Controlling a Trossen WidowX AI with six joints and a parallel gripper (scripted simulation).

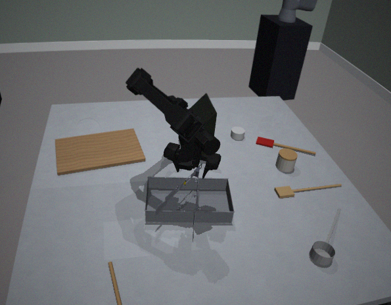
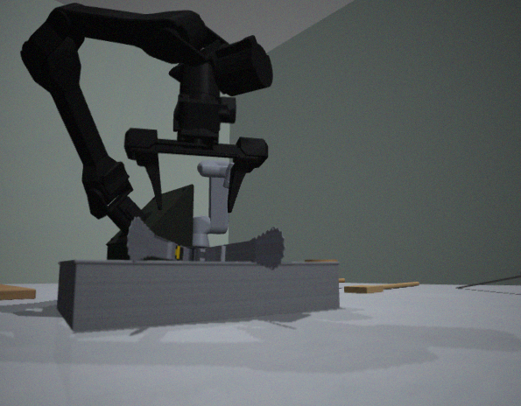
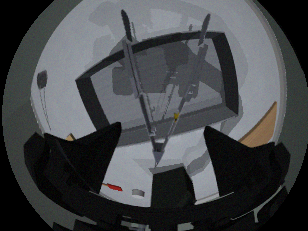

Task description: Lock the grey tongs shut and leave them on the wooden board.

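Now: gripper tip 10 cm above the grey roasting tin, 2 cm short of it and 1 cm to the left of it. The rest, counted from my gripper tip: white puck (36 cm to the left, 35 cm behind, 11 cm below); then wooden board (38 cm behind, 29 cm to the right, 12 cm below); then corked jar (47 cm to the left, 9 cm below, 9 cm behind).
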